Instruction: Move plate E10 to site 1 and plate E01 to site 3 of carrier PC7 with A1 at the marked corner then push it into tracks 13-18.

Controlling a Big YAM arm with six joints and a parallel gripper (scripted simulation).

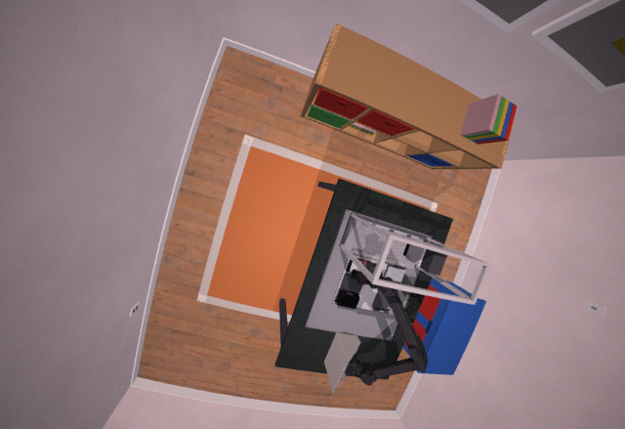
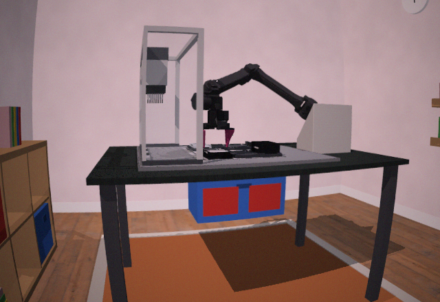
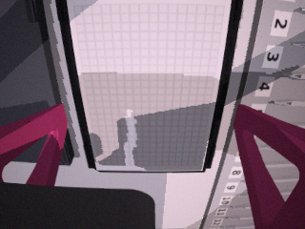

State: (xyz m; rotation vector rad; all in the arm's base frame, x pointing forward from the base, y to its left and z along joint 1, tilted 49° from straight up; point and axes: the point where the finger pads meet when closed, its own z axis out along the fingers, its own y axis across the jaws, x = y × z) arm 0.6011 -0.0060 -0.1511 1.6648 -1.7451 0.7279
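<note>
The 384-well plate E10 lies 30 mm below my hand. From my hand the other things lie so: plate carrier PC7: 100 mm behind, 260 mm to the right, 30 mm below; dark nest: 40 mm below; white 96-well plate E01: 260 mm to the right, 30 mm below.
</note>
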